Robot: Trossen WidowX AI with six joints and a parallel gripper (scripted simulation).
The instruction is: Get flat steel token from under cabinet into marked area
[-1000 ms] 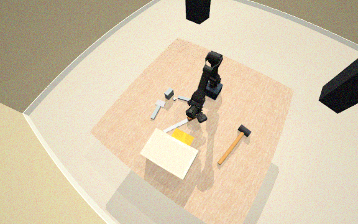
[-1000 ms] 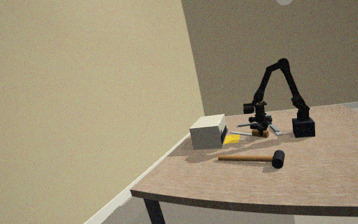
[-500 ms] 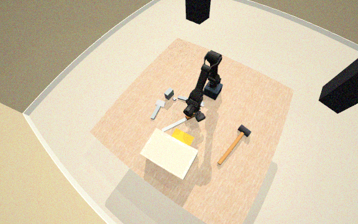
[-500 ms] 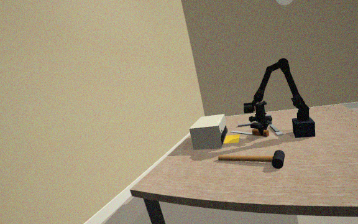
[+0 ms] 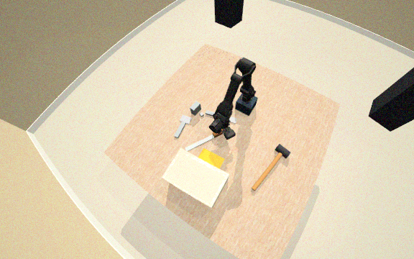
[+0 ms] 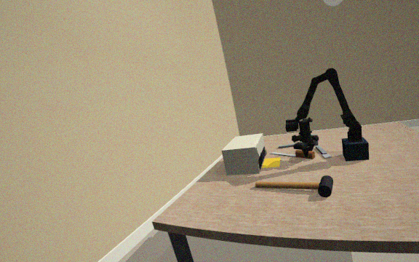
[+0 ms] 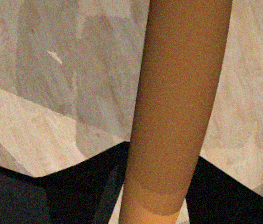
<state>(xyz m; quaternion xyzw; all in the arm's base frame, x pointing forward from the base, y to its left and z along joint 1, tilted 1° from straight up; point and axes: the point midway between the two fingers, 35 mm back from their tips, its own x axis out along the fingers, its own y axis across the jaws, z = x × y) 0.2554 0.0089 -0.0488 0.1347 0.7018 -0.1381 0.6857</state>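
My gripper tip is now 20 cm to the left of the tiny cube. Round my gripper tip: grey t-shaped tool: 14 cm ahead, 24 cm to the right; then grey flat tool: 8 cm behind, 6 cm to the right; then grey block: 25 cm to the right, 2 cm above.
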